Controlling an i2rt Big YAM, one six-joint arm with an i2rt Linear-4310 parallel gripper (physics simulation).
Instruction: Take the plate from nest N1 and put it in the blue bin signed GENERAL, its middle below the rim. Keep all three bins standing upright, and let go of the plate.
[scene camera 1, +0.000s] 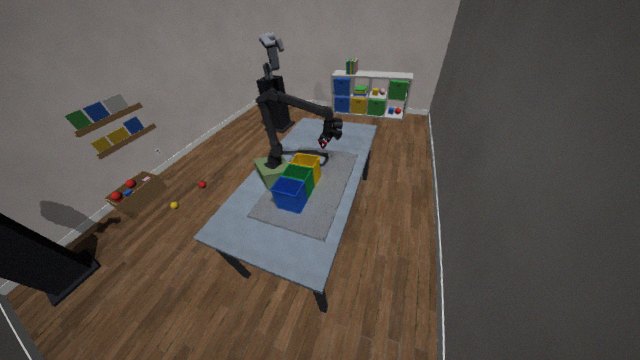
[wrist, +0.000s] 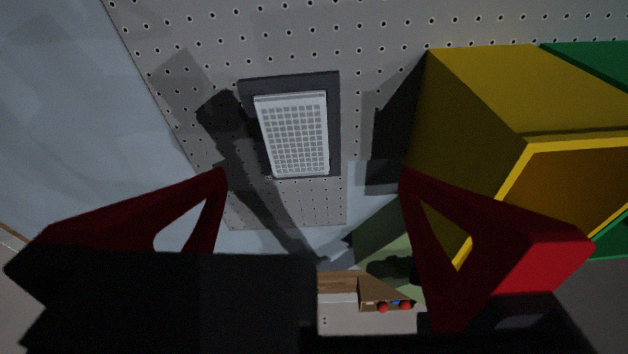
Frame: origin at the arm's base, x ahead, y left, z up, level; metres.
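Seen in the pictures: gripper, fingertip midpoint: (scene camera 1: 325, 145) (wrist: 313, 177); arm's base, origin of the base link: (scene camera 1: 273, 164).
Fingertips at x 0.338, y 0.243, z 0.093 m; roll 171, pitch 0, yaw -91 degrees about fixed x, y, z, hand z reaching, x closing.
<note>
Pixels of each thing's middle, then the offset from my fingertips to it. Level surfaces: height alone.
- white plate, body centre: (wrist: 296, 139) 0.174 m down, 0.101 m back, 0.023 m left
- dark nest, body centre: (wrist: 296, 134) 0.185 m down, 0.101 m back, 0.023 m left
- blue bin, body centre: (scene camera 1: 290, 195) 0.103 m down, 0.048 m back, 0.461 m right
- green bin, body centre: (wrist: 604, 147) (scene camera 1: 298, 181) 0.103 m down, 0.060 m back, 0.328 m right
- yellow bin, body centre: (wrist: 493, 154) (scene camera 1: 306, 169) 0.103 m down, 0.071 m back, 0.196 m right
- grey mat, its level: 0.192 m down
The white plate (wrist: 296, 135) with a grid of wells lies flat in the dark nest (wrist: 334, 125) on the perforated mat, in the upper middle of the wrist view. My gripper (wrist: 313, 177) (scene camera 1: 323, 145) is open and empty. Its red fingers stand wide apart, above the mat and apart from the plate. The blue bin (scene camera 1: 290, 195) stands upright at the near end of the row of three bins. Its inside is mostly hidden, and its sign cannot be read. The plate cannot be made out in the scene view.
The green bin (scene camera 1: 306, 180) (wrist: 595, 60) and the yellow bin (scene camera 1: 314, 165) (wrist: 460, 115) stand upright beside the blue one on the grey mat (scene camera 1: 330, 200) (wrist: 165, 40). The yellow bin is right of the nest in the wrist view. The arm's green base block (scene camera 1: 265, 172) is beside the bins.
</note>
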